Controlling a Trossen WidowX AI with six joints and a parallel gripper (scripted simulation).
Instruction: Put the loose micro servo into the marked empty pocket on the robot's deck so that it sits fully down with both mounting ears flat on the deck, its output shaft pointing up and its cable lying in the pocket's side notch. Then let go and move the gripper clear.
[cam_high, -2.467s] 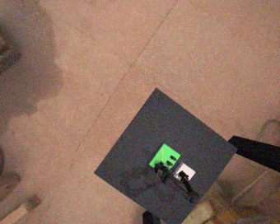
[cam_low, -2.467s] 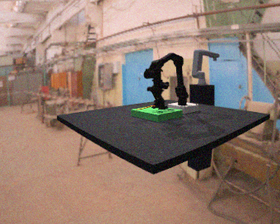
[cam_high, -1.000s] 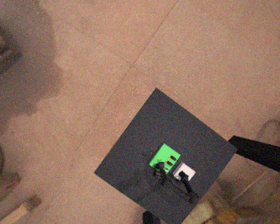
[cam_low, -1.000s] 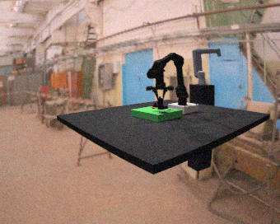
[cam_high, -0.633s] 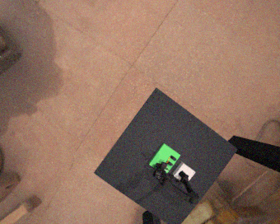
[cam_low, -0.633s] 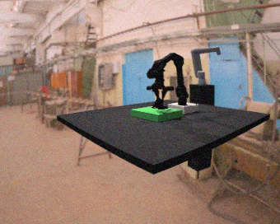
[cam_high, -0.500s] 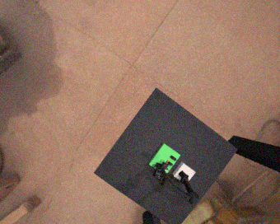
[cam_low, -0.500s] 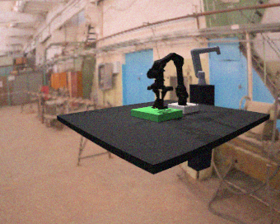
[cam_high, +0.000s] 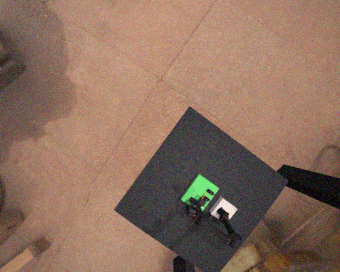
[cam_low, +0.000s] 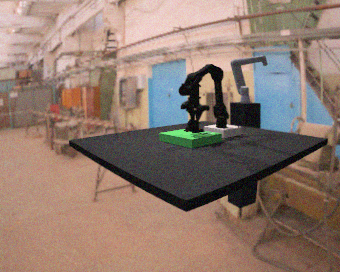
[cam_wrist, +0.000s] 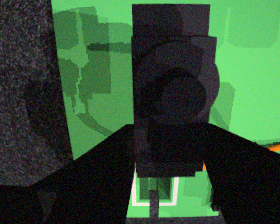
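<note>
Now: gripper tip 10 cm above the green deck, 7 cm to the left of it and 3 cm short of it.
</note>
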